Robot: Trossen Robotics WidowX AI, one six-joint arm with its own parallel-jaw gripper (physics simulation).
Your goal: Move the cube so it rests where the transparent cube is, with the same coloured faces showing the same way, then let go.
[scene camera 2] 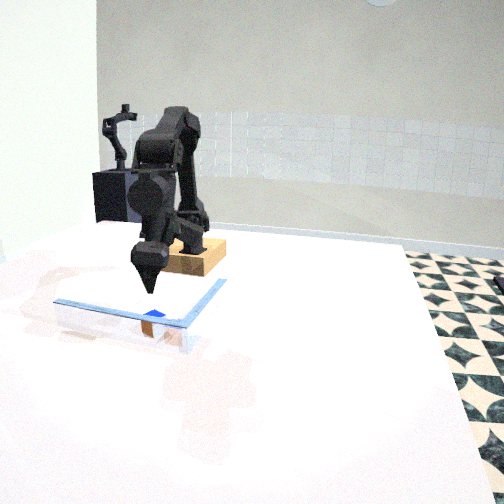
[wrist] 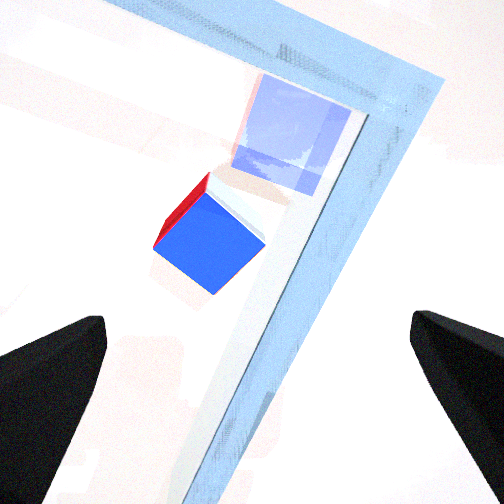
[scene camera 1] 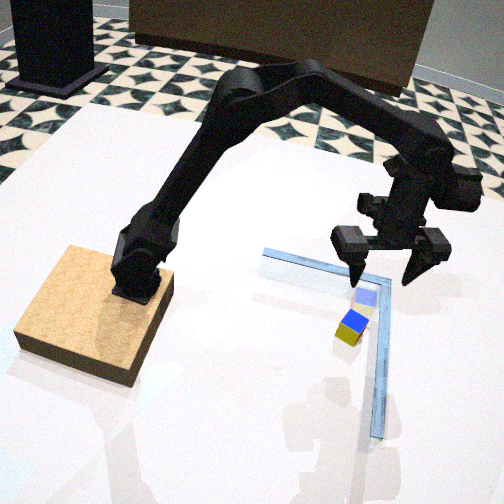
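Observation:
The cube [scene camera 1: 351,327] lies on the white table, blue face up, yellow side toward scene camera 1. In the wrist view the cube [wrist: 208,240] shows blue on top and a red side at the left. The transparent cube [scene camera 1: 370,295] sits just beyond it in the inner corner of the blue L-shaped fence; it also shows in the wrist view [wrist: 294,134]. My gripper [scene camera 1: 388,270] hangs open and empty above both, fingertips spread wide [wrist: 250,400]. In scene camera 2 the cube [scene camera 2: 152,320] lies below the gripper [scene camera 2: 148,275].
The blue L-shaped fence [scene camera 1: 378,340] borders the cube on its right and far sides. A wooden block [scene camera 1: 95,310] carries the arm's base at the left. A dark pedestal [scene camera 1: 55,45] stands off the table at the back left.

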